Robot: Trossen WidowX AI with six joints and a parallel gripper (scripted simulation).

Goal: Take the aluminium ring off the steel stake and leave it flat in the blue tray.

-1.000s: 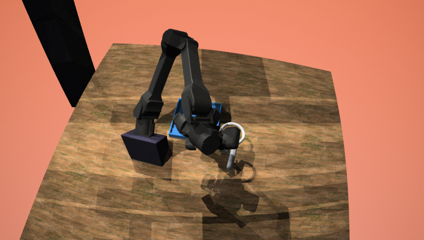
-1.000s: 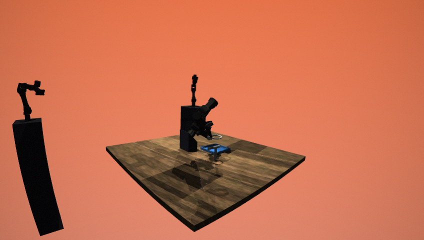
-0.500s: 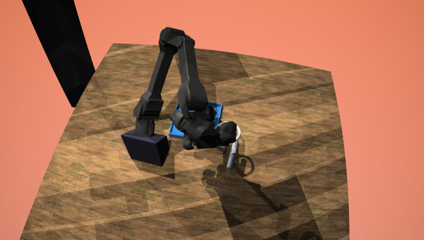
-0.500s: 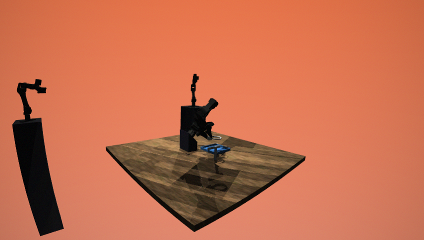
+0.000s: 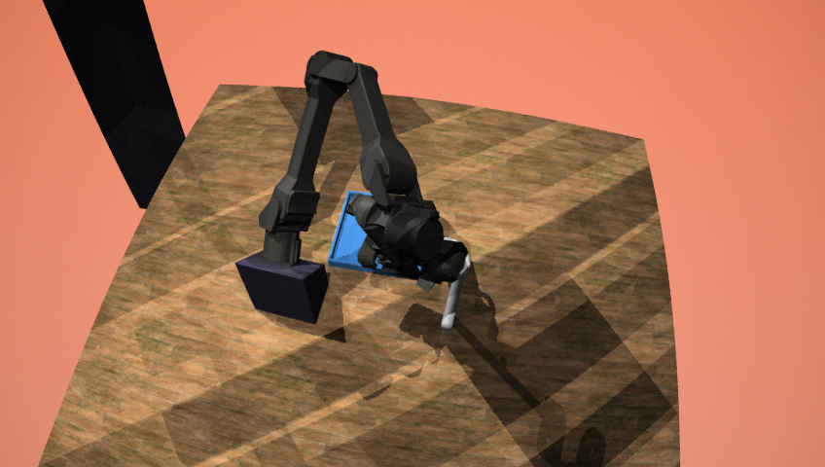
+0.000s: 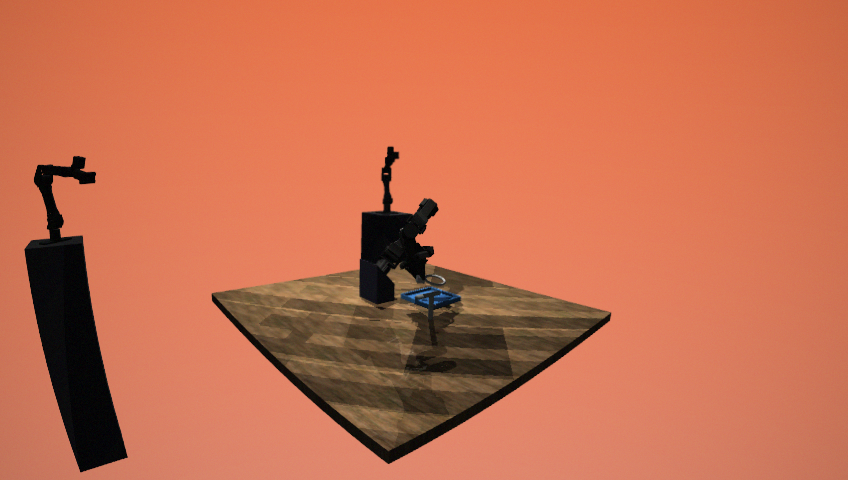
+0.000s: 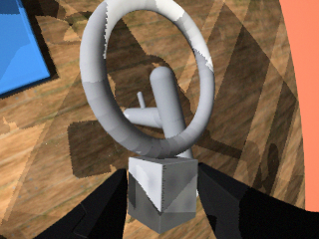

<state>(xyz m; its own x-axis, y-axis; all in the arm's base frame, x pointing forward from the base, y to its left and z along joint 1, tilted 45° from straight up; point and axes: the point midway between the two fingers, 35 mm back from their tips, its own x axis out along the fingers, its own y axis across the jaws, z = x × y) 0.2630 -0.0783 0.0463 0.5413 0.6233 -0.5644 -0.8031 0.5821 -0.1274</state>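
My gripper tip is 4 cm to the right of the aluminium ring and 2 cm short of it. Also, from my gripper tip: blue tray: 19 cm to the left, 14 cm below, 12 cm behind.
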